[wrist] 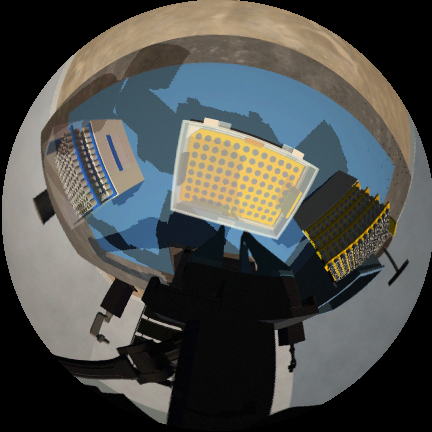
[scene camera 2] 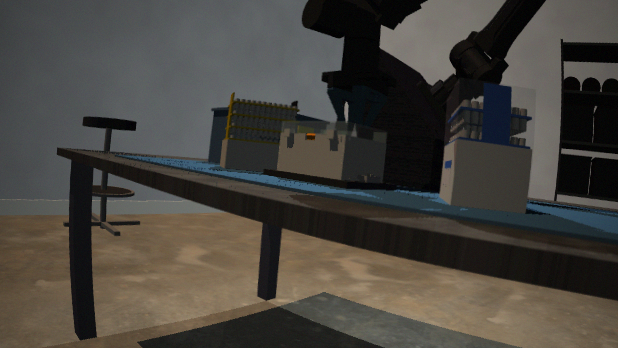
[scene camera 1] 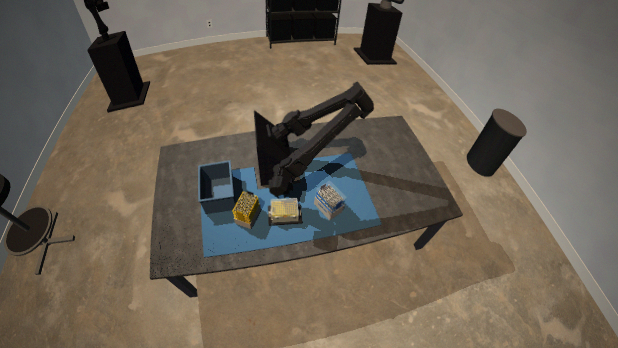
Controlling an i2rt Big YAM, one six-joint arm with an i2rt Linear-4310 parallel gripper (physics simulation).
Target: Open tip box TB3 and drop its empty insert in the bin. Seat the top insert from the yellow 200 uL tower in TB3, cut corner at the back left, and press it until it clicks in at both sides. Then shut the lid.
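Observation:
Tip box TB3 (scene camera 1: 285,210) (scene camera 2: 328,151) (wrist: 241,177) stands in the middle of the blue mat (scene camera 1: 258,242). Its clear lid is down over a yellow insert with empty holes. My gripper (scene camera 1: 278,190) (scene camera 2: 354,123) (wrist: 232,230) is at the box's rear edge, fingers close together, nothing between them. The yellow 200 uL tower (scene camera 1: 246,207) (scene camera 2: 258,125) (wrist: 350,229) stands to the box's left in scene camera 1. The blue bin (scene camera 1: 215,181) (scene camera 2: 214,134) stands behind that tower, open and empty.
A blue tip tower (scene camera 1: 330,199) (scene camera 2: 488,142) (wrist: 88,165) stands on the box's other side. A black upright panel (scene camera 1: 263,151) rises behind the box, beside my arm. A dark base plate (scene camera 2: 302,176) lies under the box. The table (scene camera 1: 181,242) ends near the mat's front.

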